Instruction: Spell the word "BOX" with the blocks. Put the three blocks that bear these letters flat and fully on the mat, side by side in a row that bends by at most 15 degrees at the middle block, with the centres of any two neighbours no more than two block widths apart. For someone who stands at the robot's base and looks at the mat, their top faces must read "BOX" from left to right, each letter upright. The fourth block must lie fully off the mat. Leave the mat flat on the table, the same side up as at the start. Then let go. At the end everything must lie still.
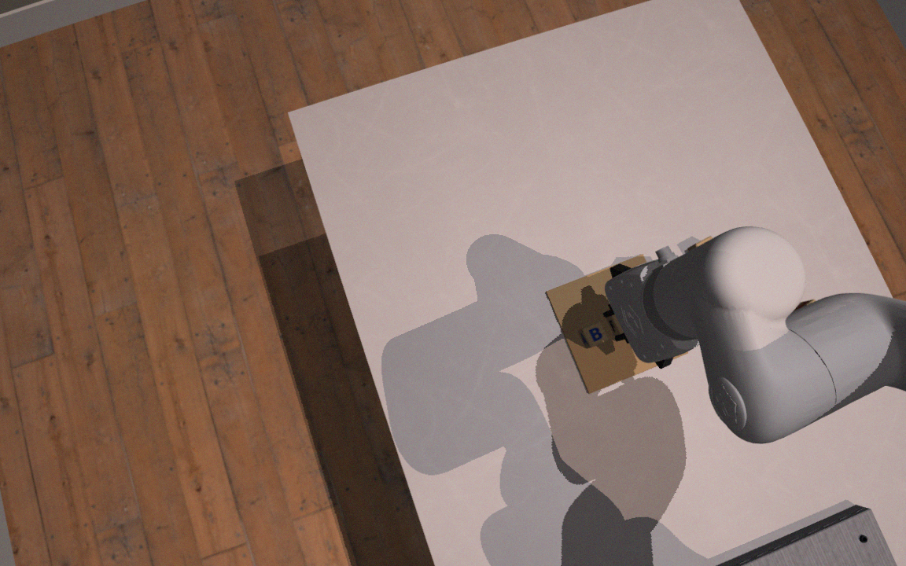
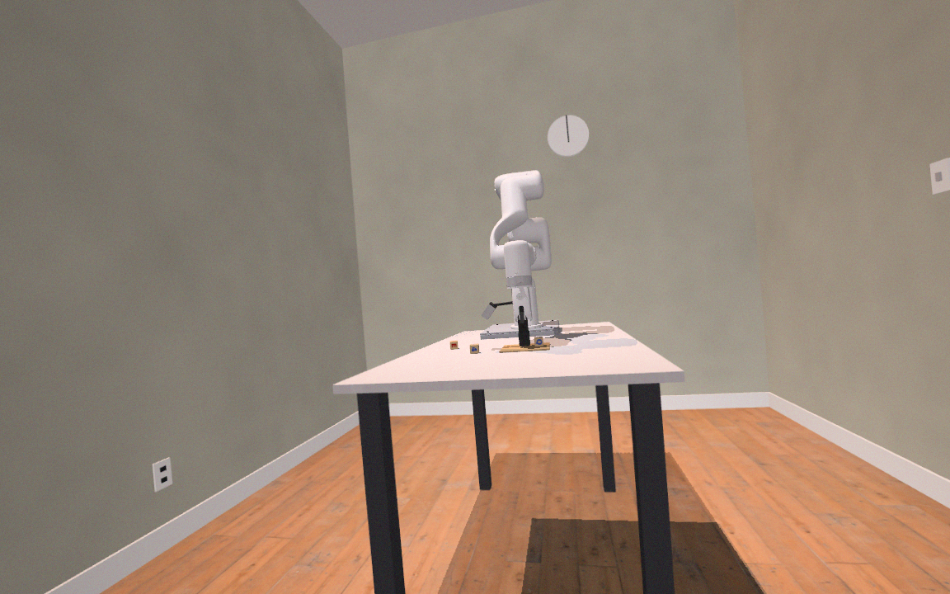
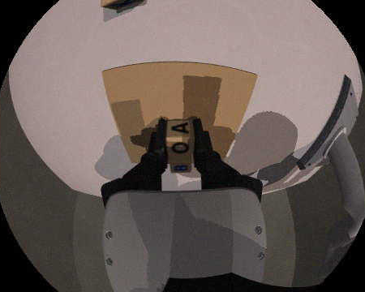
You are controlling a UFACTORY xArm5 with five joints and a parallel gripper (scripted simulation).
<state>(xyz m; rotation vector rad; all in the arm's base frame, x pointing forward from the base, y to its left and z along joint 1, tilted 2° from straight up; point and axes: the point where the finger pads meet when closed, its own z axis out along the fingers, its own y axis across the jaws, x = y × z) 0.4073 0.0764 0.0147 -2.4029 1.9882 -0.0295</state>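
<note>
Right now my hand is 3 cm above the tan mat.
</note>
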